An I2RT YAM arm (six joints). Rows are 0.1 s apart.
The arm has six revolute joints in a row. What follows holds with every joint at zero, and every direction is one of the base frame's.
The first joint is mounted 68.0 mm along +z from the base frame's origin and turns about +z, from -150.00 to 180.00 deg.
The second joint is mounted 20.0 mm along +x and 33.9 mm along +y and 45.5 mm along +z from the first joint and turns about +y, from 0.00 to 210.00 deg.
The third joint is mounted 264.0 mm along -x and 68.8 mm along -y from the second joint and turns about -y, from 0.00 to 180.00 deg.
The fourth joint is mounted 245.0 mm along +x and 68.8 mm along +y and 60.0 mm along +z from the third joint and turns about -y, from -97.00 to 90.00 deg.
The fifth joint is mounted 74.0 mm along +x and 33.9 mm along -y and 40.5 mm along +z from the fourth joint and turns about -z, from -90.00 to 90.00 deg.
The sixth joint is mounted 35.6 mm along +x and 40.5 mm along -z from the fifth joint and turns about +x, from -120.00 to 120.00 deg.
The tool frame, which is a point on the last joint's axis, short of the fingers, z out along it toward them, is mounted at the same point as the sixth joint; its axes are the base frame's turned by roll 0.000, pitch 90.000 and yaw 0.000 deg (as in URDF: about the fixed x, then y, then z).
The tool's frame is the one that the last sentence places.
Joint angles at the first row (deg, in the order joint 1, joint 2, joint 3, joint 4, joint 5, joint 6):
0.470 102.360 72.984 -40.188 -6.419 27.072
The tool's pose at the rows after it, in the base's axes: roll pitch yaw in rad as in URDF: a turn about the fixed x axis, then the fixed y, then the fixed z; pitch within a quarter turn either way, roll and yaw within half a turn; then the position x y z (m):
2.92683, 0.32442, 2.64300, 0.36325, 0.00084, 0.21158
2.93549, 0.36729, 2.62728, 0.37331, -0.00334, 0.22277
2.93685, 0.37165, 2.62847, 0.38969, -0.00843, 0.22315
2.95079, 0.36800, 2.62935, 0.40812, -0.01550, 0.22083
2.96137, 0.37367, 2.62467, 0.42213, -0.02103, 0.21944
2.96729, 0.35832, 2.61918, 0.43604, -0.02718, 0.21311
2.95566, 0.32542, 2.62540, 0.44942, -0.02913, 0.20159
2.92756, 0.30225, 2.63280, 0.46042, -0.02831, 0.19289
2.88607, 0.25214, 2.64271, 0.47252, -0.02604, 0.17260
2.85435, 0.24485, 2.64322, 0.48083, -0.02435, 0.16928
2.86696, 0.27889, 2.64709, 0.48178, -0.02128, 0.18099
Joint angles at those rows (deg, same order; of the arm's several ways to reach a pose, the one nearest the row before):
-0.085 102.393 75.287 -40.829 -2.224 26.894
-0.563 103.364 78.760 -41.402 -0.531 26.817
-1.301 106.815 83.222 -42.237 -0.681 26.031
-2.213 111.137 88.596 -43.828 -0.439 25.187
-2.844 114.328 92.767 -44.775 0.100 24.796
-3.576 118.101 97.009 -46.173 -0.118 24.566
-3.845 122.155 100.802 -47.334 -1.726 24.302
-3.817 125.278 103.834 -47.787 -3.871 24.170
-3.705 129.651 106.558 -47.759 -7.339 24.253
-3.571 131.695 109.157 -47.912 -9.126 24.520
-3.089 130.836 110.193 -48.350 -7.602 24.433

